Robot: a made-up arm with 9 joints. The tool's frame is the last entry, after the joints. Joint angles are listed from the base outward.
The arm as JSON. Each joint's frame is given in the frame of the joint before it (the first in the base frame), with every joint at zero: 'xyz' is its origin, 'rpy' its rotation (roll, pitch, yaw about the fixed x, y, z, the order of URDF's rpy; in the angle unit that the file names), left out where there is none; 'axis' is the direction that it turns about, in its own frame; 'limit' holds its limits. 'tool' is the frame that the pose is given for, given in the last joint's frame.
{
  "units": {
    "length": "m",
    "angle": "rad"
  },
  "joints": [
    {
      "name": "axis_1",
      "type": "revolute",
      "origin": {
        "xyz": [
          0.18,
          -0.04,
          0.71
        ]
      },
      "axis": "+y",
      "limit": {
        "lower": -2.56,
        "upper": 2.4
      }
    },
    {
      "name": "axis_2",
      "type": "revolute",
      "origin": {
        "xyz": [
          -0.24,
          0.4,
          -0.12
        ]
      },
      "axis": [
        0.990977,
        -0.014,
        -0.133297
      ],
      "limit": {
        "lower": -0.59,
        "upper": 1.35
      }
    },
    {
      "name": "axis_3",
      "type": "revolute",
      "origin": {
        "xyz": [
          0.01,
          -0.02,
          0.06
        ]
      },
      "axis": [
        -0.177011,
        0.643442,
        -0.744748
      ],
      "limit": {
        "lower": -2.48,
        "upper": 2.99
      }
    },
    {
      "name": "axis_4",
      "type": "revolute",
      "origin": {
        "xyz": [
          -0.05,
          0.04,
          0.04
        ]
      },
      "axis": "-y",
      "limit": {
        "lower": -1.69,
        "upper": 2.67
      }
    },
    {
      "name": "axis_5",
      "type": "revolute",
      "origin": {
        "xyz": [
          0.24,
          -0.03,
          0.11
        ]
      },
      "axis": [
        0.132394,
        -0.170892,
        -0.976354
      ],
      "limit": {
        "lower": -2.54,
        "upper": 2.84
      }
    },
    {
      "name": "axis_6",
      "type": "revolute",
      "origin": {
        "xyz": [
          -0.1,
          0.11,
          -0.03
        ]
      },
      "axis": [
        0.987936,
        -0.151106,
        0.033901
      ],
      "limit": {
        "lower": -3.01,
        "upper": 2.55
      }
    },
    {
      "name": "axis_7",
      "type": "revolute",
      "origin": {
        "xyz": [
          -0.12,
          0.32,
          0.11
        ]
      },
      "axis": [
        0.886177,
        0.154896,
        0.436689
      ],
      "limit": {
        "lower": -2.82,
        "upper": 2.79
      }
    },
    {
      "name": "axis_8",
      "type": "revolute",
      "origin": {
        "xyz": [
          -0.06,
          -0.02,
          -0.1
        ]
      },
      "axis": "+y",
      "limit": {
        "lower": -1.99,
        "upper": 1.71
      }
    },
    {
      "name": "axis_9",
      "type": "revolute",
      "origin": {
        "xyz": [
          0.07,
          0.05,
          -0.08
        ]
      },
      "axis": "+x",
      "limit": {
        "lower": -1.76,
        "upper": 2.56
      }
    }
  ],
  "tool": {
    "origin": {
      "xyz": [
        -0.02,
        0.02,
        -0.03
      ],
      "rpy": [
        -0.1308,
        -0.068,
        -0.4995
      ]
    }
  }
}
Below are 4 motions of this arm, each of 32 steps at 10 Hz.
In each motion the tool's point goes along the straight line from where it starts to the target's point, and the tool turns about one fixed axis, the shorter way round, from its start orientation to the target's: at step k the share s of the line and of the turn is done. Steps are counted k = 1, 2, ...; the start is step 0. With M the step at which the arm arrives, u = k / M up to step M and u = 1 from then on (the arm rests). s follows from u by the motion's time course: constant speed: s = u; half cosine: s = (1 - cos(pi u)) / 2; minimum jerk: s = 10 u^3 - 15 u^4 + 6 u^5.
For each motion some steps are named. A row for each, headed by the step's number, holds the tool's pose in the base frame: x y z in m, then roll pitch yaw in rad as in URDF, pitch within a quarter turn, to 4 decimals.
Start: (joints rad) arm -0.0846 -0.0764 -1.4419 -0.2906 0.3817 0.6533 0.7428 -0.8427 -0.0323
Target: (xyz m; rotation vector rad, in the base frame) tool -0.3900 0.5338 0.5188 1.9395 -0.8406 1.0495
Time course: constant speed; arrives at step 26
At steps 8, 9, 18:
8: -0.5652 0.5352 0.7349 1.9543 -0.7017 -0.0359
9: -0.5555 0.5351 0.7229 1.9724 -0.7242 -0.0461
18: -0.4679 0.5344 0.6148 2.1740 -0.9181 -0.1797

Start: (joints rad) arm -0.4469 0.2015 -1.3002 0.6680 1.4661 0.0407 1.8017 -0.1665 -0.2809
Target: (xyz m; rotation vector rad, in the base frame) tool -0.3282 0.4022 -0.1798 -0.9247 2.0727 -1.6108
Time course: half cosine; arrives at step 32
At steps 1, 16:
1: -0.8894 0.2326 0.8197 -2.6715 -0.8268 -1.0174
16: -0.6095 0.3172 0.3212 -2.0772 -0.5828 -1.8600

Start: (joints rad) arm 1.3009 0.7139 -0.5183 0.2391 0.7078 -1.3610 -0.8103 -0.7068 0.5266
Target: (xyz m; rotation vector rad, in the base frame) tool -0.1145 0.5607 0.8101 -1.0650 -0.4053 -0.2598
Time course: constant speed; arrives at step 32
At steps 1, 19, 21, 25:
1: 0.2734 0.5292 0.8431 -1.1855 0.2035 -0.5028
19: 0.0482 0.5475 0.8239 -1.0859 -0.1752 -0.2166
21: 0.0231 0.5495 0.8218 -1.0814 -0.2186 -0.1863
25: -0.0269 0.5536 0.8175 -1.0765 -0.3057 -0.1251

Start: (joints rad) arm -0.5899 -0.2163 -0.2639 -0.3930 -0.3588 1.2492 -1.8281 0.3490 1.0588
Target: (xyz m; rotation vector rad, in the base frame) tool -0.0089 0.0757 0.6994 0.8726 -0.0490 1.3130
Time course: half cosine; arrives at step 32
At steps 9, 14, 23, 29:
9: -0.1555 0.3550 0.6871 0.5710 -0.0057 -0.5464
14: -0.1161 0.2799 0.6904 0.6846 -0.1152 -0.0847
23: -0.0417 0.1382 0.6966 0.7243 -0.4031 0.7944
29: -0.0128 0.0831 0.6991 0.6633 -0.5055 1.1650

